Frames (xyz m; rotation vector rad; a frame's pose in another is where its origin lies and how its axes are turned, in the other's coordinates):
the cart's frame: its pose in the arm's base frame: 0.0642 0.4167 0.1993 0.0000 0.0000 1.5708
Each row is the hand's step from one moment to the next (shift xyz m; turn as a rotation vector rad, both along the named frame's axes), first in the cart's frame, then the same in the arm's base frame.
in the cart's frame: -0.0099 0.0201 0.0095 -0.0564 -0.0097 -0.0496
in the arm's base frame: -0.0201 -0.0099 0.0095 0.0097 -0.0564 -0.0496
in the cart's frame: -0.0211 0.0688 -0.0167 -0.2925 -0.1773 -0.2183
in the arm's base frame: -0.0688 -0.0211 -0.0167 0.1773 -0.2925 -0.2183
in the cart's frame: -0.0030 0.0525 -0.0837 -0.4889 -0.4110 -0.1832
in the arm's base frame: -0.0525 -0.0030 -0.0837 0.4110 -0.4889 -0.1832
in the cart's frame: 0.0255 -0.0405 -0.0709 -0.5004 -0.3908 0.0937
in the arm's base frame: 0.0405 0.0255 -0.0709 0.3908 -0.5004 0.0937
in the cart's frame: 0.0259 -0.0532 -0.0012 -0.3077 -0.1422 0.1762
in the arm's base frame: 0.0532 0.0259 -0.0012 0.1422 -0.3077 0.1762
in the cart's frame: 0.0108 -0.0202 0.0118 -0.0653 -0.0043 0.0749
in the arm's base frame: 0.0202 0.0108 0.0118 0.0043 -0.0653 0.0749
